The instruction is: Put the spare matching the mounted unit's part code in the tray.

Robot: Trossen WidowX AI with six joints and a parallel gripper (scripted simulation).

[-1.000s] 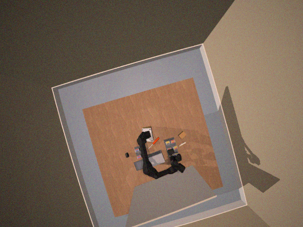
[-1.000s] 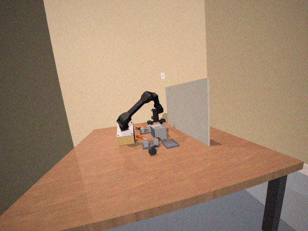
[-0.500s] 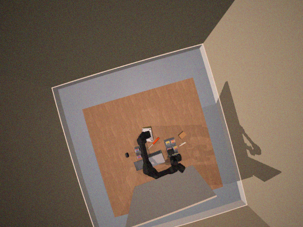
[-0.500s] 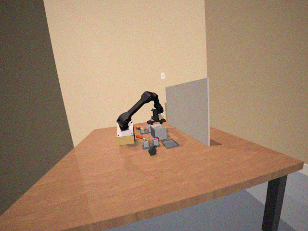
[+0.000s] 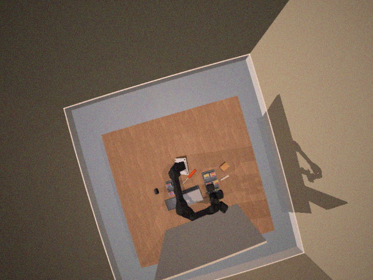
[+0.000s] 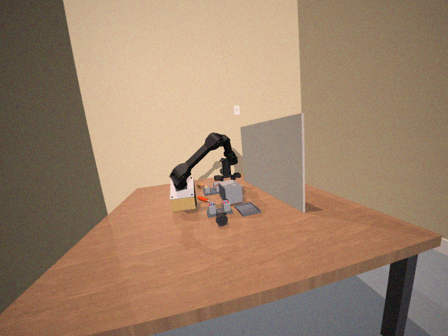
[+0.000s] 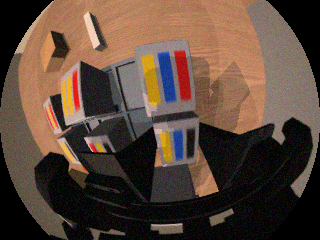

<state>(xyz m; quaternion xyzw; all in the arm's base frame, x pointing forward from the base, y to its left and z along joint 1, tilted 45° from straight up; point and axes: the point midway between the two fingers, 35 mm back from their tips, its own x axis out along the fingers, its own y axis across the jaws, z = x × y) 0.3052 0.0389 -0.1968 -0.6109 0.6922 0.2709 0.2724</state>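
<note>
Now: gripper tip 36 cm to the left of the flat grey tray, 1 cm short of it and 1 cm above it. Round my gripper tip: grey mounted unit 16 cm to the right, 3 cm behind, 3 cm above; brown block 18 cm to the left, 18 cm behind; white stick 16 cm to the left, 8 cm behind, 1 cm below.
</note>
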